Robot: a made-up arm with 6 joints.
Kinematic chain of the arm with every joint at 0, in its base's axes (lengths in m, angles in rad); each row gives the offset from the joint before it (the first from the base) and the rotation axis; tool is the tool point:
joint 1: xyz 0 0 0.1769 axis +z
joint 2: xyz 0 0 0 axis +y
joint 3: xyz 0 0 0.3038 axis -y
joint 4: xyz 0 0 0 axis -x
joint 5: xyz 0.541 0 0 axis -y
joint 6: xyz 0 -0.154 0 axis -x
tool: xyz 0 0 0
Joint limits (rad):
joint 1: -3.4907..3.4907
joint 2: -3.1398..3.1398
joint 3: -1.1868..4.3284
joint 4: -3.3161..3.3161
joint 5: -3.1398..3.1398
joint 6: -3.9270..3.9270
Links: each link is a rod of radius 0.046 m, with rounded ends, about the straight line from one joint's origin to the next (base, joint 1, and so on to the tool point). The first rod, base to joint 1, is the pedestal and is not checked.
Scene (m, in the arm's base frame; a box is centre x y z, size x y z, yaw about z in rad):
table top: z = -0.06
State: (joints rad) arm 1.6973 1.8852 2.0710 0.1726 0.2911 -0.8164
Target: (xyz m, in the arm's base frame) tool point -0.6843 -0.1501 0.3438
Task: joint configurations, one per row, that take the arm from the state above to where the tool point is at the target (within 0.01 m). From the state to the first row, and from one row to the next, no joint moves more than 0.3 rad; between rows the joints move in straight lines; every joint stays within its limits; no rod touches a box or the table.
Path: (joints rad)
1: 1.9535 1.9244 2.1446 0.2797 0.2911 -0.8164
2: 2.2097 1.9636 2.2182 0.3868 0.2911 -0.8164
3: 2.4659 2.0028 2.2918 0.4939 0.2911 -0.8164
4: 2.7221 2.0420 2.3654 0.6009 0.2911 -0.8164
5: 2.9783 2.0812 2.4390 0.7080 0.2911 -0.8164
6: 3.2345 2.1204 2.5126 0.8151 0.2911 -0.8164
7: 3.4907 2.1595 2.5862 0.9222 0.2911 -0.8164

